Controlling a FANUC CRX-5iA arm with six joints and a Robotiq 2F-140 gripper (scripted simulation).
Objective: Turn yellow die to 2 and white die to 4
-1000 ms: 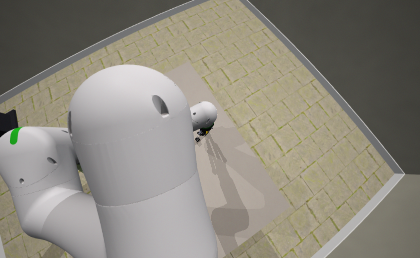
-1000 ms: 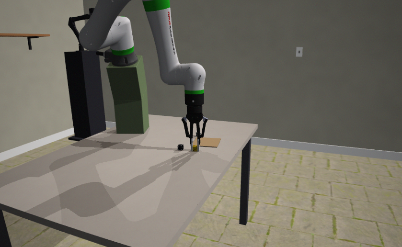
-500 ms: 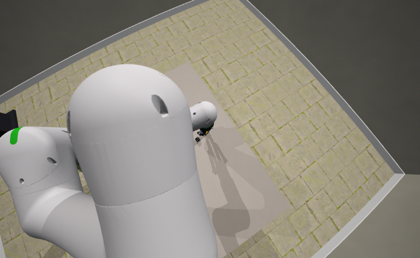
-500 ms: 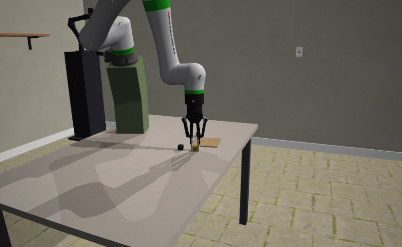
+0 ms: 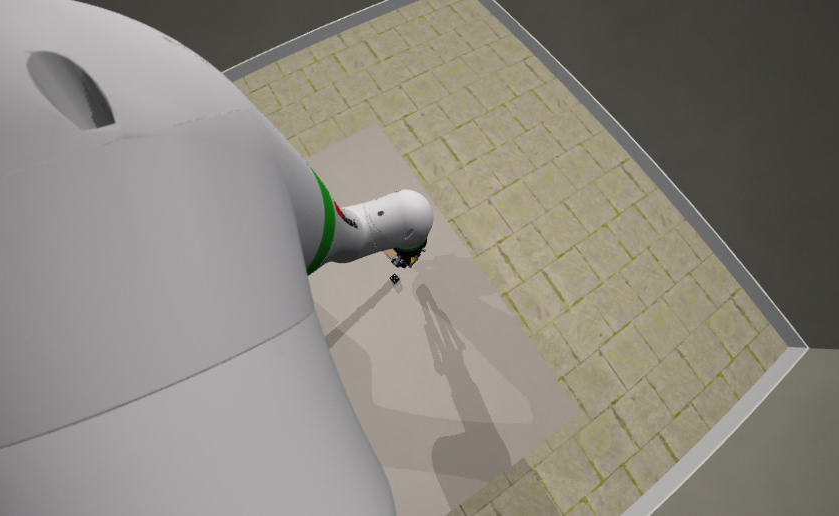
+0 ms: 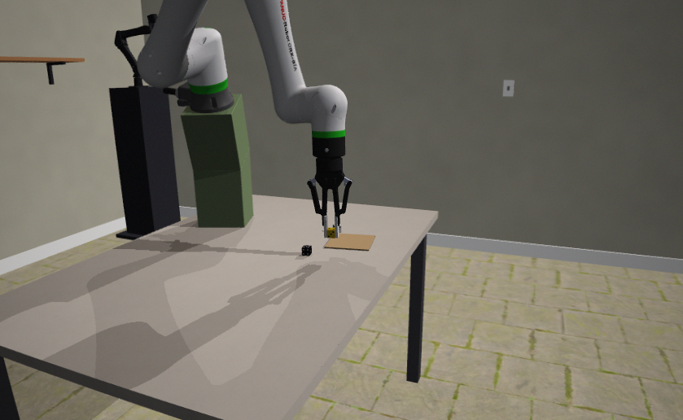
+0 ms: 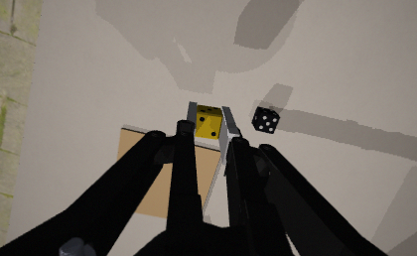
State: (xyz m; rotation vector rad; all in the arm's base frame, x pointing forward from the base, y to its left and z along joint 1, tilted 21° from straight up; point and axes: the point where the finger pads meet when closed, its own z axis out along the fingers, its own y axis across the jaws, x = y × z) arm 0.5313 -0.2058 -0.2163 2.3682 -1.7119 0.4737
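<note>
Now: the tan mat 10 mm ahead of my hand, 140 mm to the left of it and 90 mm below it. The rest, counted from my hand: white die 80 mm behind, 230 mm to the left, 80 mm below; then black die 80 mm behind, 10 mm to the right, 80 mm below; then yellow die 20 mm below.
</note>
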